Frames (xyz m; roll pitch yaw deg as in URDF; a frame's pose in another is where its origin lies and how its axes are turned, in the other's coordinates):
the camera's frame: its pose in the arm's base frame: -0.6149 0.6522 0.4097 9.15 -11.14 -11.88
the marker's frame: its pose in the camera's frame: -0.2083 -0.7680 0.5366 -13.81 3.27 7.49
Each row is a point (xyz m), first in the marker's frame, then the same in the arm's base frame.
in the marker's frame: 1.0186 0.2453 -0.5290
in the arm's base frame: 0.0369 -0.0032 0.3828
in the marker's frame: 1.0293 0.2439 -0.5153
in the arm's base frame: 0.0453 -0.0037 0.3980
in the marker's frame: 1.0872 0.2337 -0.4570
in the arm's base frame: 0.0929 -0.0107 0.4654
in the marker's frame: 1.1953 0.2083 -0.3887
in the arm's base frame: 0.1872 -0.0349 0.5521
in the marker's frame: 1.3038 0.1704 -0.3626
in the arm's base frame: 0.2871 -0.0766 0.5988
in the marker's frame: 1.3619 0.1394 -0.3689
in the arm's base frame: 0.3427 -0.1119 0.6050
